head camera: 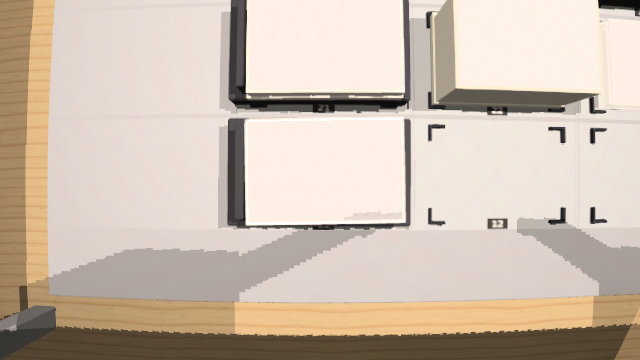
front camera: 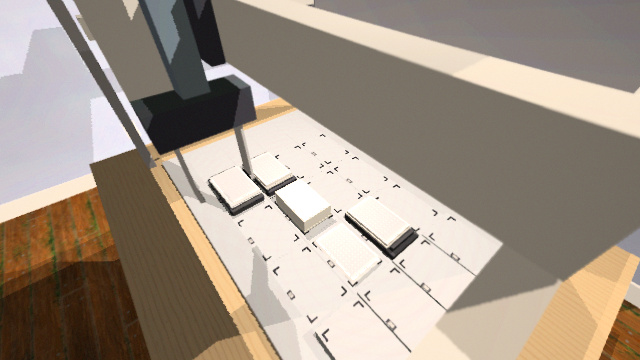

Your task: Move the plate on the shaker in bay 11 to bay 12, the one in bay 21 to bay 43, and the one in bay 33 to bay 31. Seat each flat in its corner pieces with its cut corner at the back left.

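Seen in the pictures: gripper, between the fingertips: (front camera: 225,185); robot's base, origin of its link: (head camera: 253,220) (front camera: 212,187).
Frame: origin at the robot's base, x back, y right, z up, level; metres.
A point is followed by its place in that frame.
My gripper (front camera: 226,189) {x -0.190, y 0.008, z 0.158 m} is open, its two long jaws hanging far apart around the bay 11 plate in the front view; their exact height is unclear. The bay 11 plate (front camera: 234,186) {x -0.076, y -0.039, z 0.037 m} (head camera: 325,172) {x -0.065, y -0.043, z 0.037 m} rests on a dark base. The bay 21 plate (front camera: 271,169) {x -0.080, y -0.151, z 0.037 m} (head camera: 325,45) {x -0.065, y -0.143, z 0.037 m} lies on another dark base behind it. The bay 33 plate (front camera: 378,218) {x -0.390, y -0.253, z 0.037 m} is on a dark base too. Bay 12 (head camera: 497,175) {x -0.228, y -0.042, z 0.000 m} shows four bare corner pieces. Bay 31 (front camera: 300,161) {x -0.067, y -0.261, z 0.000 m} and bay 43 (front camera: 411,205) {x -0.401, y -0.380, z 0.000 m} hold no plate. Cut corners are too small to make out.
A tall white block (front camera: 302,200) {x -0.234, y -0.146, z 0.042 m} (head camera: 525,47) {x -0.223, y -0.143, z 0.042 m} stands in bay 22, right beside bay 21. A low white plate (front camera: 347,250) {x -0.397, y -0.148, z 0.014 m} (head camera: 625,65) {x -0.348, y -0.146, z 0.014 m} lies in bay 23. A broad gantry beam (front camera: 400,110) crosses the front view and hides part of the rear deck.
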